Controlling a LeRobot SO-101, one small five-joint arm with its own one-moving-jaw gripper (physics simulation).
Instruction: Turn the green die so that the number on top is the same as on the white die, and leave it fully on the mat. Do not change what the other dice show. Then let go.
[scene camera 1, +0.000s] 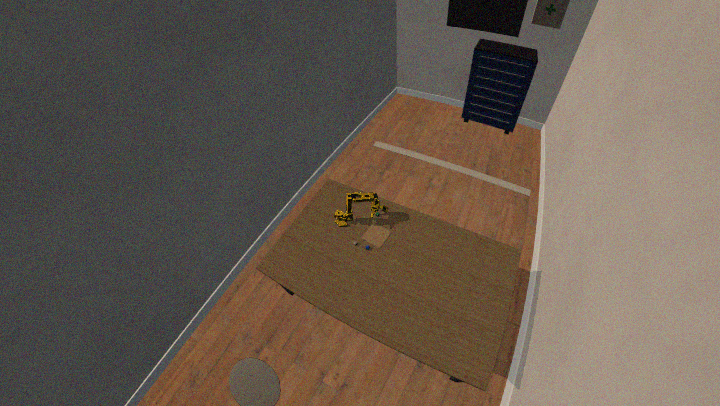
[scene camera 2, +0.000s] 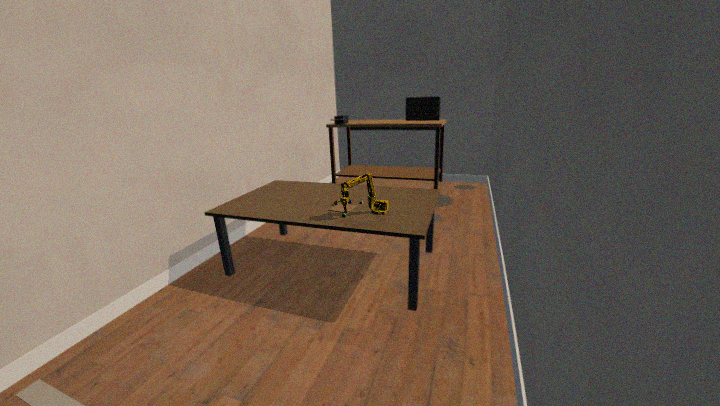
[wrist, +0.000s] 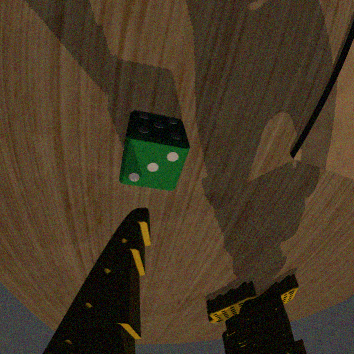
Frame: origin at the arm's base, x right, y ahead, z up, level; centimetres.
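Where they show: end effector, tool point: (scene camera 1: 375, 211) (scene camera 2: 345, 211) (wrist: 148, 221); arm's base, origin of the base link: (scene camera 1: 346, 221) (scene camera 2: 376, 211) (wrist: 259, 288).
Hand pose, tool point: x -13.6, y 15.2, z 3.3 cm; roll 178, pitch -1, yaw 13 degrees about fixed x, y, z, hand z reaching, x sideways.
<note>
Things, the pixels of their top centre, and the offset from my tool point. "*": a spot on its surface instead. Level surfaces: height alone.
- green die, middle of its top: (wrist: 152, 166) (scene camera 2: 344, 213) (scene camera 1: 377, 213) dx +0.0, dy +1.2, dz -1.3 cm
- tan mat, middle of its top: (scene camera 1: 376, 235) (scene camera 2: 343, 207) dx +14.3, dy +7.5, dz -2.9 cm
- white die, middle of its top: (scene camera 1: 355, 242) (scene camera 2: 361, 200) dx +25.6, dy -1.0, dz -1.3 cm
- blue die, middle of its top: (scene camera 1: 367, 246) (scene camera 2: 349, 200) dx +24.9, dy +7.1, dz -1.3 cm
- wooden table, its level: dz -3.3 cm
- thin black curved strip, surface spot: (wrist: 325, 95) * dx +6.9, dy +4.6, dz -3.0 cm
The green die (scene camera 1: 377, 214) (scene camera 2: 344, 215) (wrist: 155, 160) rests on the table off the mat. In the wrist view its bright upper face shows three white pips, and a dark side face shows several. My gripper (scene camera 1: 379, 212) (scene camera 2: 340, 207) (wrist: 200, 245) is wide open and empty, its fixed jaw tip close by the die but apart from it in the wrist view. The tan mat (scene camera 1: 377, 235) (scene camera 2: 348, 207) lies beside it; part of the mat (wrist: 345, 125) shows at the wrist view's right edge. The white die (scene camera 1: 355, 243) (scene camera 2: 361, 202) stands off the mat, its number too small to read.
A blue die (scene camera 1: 367, 247) (scene camera 2: 349, 202) stands at the mat's edge, near the white die. The arm's base (scene camera 1: 342, 218) (scene camera 2: 379, 206) stands on the wooden table (scene camera 1: 428, 292) (scene camera 2: 282, 201). A thin black curved strip (wrist: 325, 95) crosses the wrist view's upper right.
</note>
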